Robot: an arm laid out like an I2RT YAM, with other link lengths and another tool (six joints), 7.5 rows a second.
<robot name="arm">
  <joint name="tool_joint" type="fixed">
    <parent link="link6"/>
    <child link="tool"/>
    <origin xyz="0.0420 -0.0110 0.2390" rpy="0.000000 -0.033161 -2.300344"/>
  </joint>
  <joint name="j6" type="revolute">
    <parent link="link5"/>
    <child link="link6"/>
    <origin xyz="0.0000 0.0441 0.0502" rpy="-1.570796 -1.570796 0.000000"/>
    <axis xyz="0 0 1"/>
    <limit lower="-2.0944" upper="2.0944"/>
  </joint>
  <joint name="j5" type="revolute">
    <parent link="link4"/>
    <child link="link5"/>
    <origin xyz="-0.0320 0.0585 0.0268" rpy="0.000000 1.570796 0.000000"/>
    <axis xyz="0 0 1"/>
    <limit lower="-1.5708" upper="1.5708"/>
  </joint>
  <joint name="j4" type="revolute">
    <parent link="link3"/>
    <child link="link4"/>
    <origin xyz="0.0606 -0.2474 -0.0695" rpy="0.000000 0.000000 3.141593"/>
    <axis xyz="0 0 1"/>
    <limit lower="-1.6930" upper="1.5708"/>
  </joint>
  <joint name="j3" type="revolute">
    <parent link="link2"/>
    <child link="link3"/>
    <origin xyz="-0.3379 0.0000 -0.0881" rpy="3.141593 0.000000 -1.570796"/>
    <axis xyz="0 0 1"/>
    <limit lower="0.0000" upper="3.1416"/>
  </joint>
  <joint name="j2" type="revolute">
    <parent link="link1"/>
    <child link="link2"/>
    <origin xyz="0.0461 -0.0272 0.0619" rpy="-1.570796 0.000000 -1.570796"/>
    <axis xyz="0 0 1"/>
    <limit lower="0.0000" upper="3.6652"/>
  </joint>
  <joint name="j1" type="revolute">
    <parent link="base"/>
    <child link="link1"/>
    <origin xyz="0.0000 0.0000 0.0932" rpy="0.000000 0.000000 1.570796"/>
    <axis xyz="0 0 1"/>
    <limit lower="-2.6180" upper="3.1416"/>
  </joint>
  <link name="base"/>
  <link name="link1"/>
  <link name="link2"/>
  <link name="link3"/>
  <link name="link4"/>
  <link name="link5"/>
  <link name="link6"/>
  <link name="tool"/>
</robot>
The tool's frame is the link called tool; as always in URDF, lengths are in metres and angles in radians.
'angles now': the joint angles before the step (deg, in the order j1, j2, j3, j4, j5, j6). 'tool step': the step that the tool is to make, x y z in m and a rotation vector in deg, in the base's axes. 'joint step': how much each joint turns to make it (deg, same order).
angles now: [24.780 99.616 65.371 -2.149 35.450 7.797]
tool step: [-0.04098 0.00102 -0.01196 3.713 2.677 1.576]
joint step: [-0.029 -6.206 -6.112 -2.671 -4.018 3.085]
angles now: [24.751 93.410 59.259 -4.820 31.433 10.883]
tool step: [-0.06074 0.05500 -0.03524 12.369 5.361 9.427]
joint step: [0.117 -8.025 -9.969 0.339 -15.787 4.786]
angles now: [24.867 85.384 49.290 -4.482 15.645 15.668]
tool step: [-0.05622 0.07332 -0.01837 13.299 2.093 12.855]
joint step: [-0.005 -5.774 -11.074 8.789 -18.134 2.026]
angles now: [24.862 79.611 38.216 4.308 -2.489 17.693]
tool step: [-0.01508 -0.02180 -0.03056 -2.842 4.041 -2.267]
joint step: [-0.674 1.072 -2.147 -1.629 1.806 0.313]
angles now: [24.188 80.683 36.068 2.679 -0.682 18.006]
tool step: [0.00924 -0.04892 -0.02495 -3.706 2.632 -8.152]
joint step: [-3.662 3.187 -0.572 -0.128 4.918 1.366]
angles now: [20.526 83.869 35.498 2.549 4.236 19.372]
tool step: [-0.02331 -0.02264 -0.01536 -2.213 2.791 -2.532]
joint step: [-0.401 -1.480 -2.528 -2.416 2.254 0.830]
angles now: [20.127 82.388 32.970 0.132 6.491 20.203]
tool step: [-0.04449 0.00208 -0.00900 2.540 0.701 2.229]
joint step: [0.087 -7.401 -7.462 0.270 -3.387 0.096]
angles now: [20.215 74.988 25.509 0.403 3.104 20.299]
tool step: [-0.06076 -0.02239 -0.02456 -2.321 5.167 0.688]
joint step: [0.002 -6.678 -5.645 -6.642 -0.115 -0.783]
